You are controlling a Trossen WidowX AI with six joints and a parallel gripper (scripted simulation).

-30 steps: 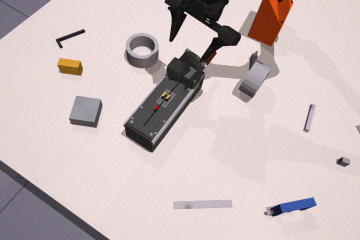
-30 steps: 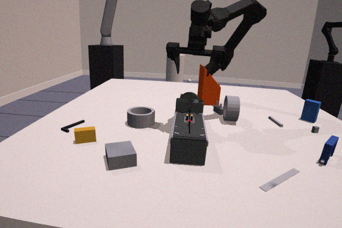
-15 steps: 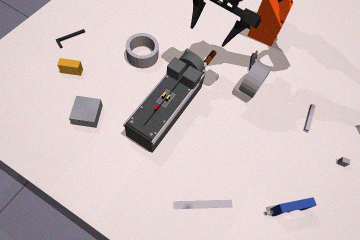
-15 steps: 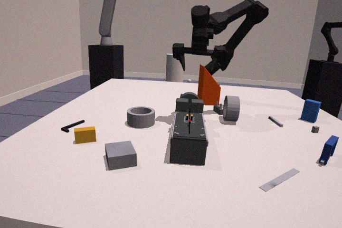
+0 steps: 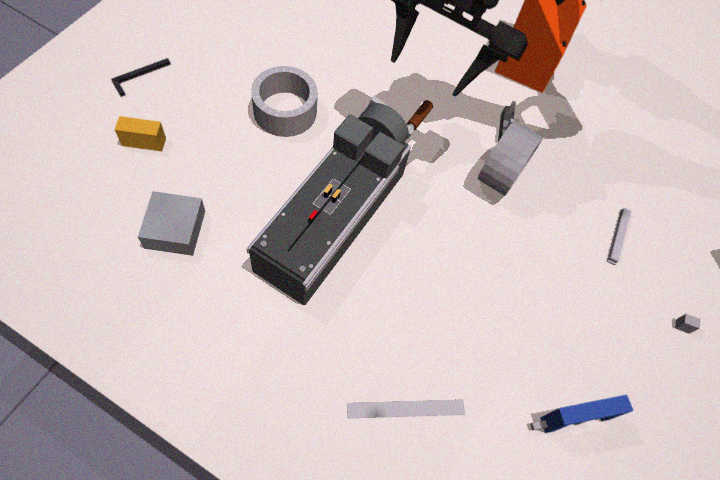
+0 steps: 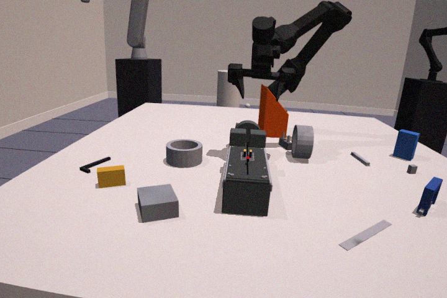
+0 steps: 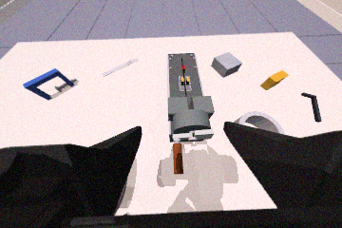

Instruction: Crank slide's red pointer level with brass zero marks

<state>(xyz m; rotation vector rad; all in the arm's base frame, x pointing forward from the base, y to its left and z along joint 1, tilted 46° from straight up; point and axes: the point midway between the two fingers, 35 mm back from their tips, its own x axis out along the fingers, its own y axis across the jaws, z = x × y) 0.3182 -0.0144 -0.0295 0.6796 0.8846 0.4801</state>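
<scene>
My gripper tip is 20 mm past the crank handle and 100 mm above it. Also, from my gripper tip: grey strip: 300 mm ahead, 230 mm to the left, 180 mm below; red pointer: 210 mm ahead, 10 mm to the right, 100 mm below; grey cube: 310 mm ahead, 170 mm to the right, 160 mm below.
</scene>
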